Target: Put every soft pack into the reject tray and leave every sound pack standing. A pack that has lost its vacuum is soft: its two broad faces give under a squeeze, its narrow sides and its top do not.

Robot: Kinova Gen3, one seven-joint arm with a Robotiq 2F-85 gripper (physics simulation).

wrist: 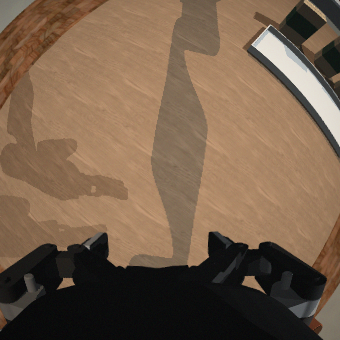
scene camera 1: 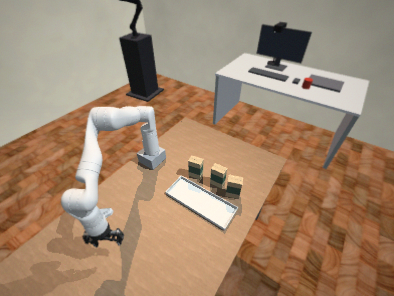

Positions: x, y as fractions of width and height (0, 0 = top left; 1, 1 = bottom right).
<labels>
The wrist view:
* my gripper: 0.46, 0.72
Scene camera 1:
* white reject tray: 0.54, 0.70
</labels>
